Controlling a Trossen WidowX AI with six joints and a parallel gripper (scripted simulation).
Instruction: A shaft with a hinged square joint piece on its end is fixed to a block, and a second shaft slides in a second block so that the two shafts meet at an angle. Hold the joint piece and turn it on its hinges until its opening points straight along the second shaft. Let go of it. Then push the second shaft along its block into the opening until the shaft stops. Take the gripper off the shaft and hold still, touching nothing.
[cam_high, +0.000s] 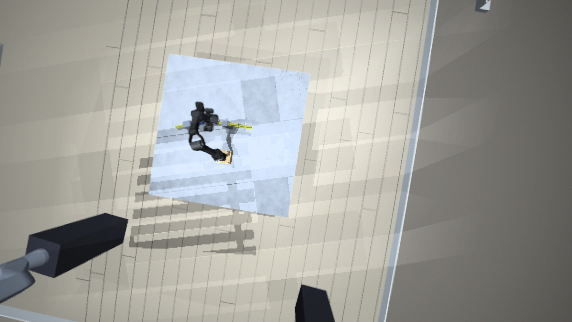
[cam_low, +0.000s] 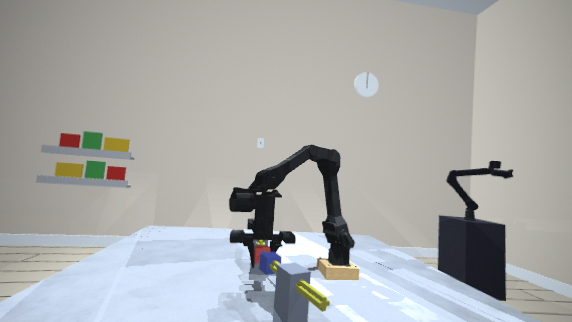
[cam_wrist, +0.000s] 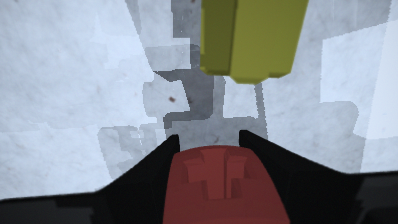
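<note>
My gripper tip is 1 cm to the right of the red joint piece and 4 cm below it.
</note>
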